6 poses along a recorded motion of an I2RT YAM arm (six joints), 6.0 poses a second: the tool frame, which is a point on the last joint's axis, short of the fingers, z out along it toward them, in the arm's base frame.
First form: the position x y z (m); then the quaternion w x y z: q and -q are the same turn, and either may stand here.
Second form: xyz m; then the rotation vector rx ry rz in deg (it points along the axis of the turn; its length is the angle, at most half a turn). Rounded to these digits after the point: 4 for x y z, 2 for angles.
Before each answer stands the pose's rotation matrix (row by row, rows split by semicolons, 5 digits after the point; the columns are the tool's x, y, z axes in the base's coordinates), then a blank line. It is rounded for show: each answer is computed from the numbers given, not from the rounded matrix.
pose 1, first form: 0.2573, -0.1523, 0.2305, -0.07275, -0.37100, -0.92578, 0.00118
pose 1, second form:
-0.71413 0.68710 0.13382; 0.68675 0.72472 -0.05617; -0.13558 0.05180 -0.98941

0.2573, -0.1523, 0.2305, 63.85, 159.34, -0.20
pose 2, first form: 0.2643, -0.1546, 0.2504, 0.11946, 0.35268, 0.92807, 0.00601
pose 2, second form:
-0.72269 0.65318 0.22597; 0.65606 0.75116 -0.07311; -0.21749 0.09542 -0.97139

0.2643, -0.1546, 0.2504, 59.07, 155.43, 1.01
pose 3, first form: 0.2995, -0.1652, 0.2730, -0.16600, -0.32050, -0.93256, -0.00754
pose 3, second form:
-0.73945 0.59527 0.31444; 0.60027 0.79445 -0.09234; -0.30478 0.12047 -0.94477

0.2995, -0.1652, 0.2730, 52.29, 152.15, 1.23
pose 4, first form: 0.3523, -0.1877, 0.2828, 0.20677, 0.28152, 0.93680, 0.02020
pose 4, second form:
-0.75599 0.51910 0.39877; 0.53580 0.84068 -0.07857; -0.37603 0.15427 -0.91368

0.3523, -0.1877, 0.2828, 44.93, 149.50, 3.22
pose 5, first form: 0.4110, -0.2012, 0.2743, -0.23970, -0.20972, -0.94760, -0.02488
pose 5, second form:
-0.79712 0.38553 0.46471; 0.40939 0.91080 -0.05339; -0.44384 0.14769 -0.88385

0.4110, -0.2012, 0.2743, 32.89, 148.62, 3.90
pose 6, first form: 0.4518, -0.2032, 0.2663, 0.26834, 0.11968, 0.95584, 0.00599
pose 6, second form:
-0.82734 0.22558 0.51442; 0.23201 0.97128 -0.05278; -0.51155 0.07568 -0.85591

0.4518, -0.2032, 0.2663, 18.49, 147.71, 0.93
